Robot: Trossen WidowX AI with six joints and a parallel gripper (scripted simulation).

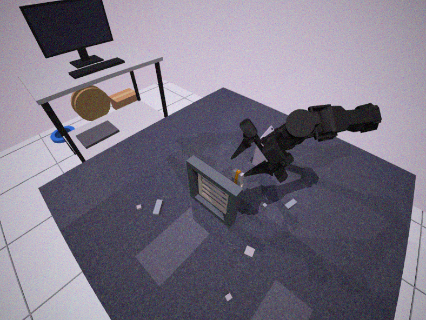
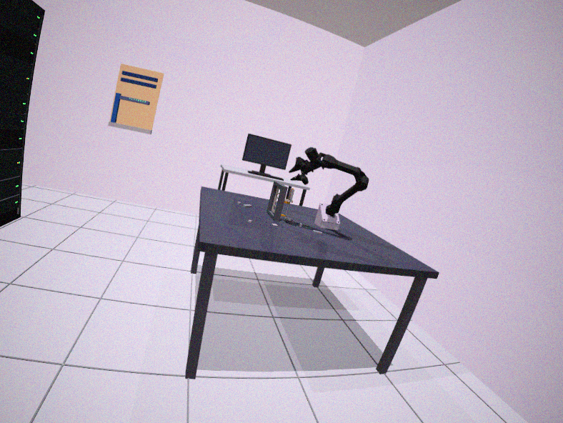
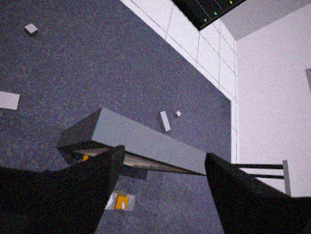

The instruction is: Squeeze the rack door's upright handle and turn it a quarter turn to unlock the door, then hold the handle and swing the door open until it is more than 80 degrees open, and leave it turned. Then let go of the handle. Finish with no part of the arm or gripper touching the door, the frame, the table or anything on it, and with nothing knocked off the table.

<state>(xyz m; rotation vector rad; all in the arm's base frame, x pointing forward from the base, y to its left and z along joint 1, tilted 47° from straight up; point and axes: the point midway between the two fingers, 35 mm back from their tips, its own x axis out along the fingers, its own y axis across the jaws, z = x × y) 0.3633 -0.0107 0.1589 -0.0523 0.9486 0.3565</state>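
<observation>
My gripper tip is 15 cm above the orange upright handle, 5 cm past it and 3 cm to the left of it.
</observation>
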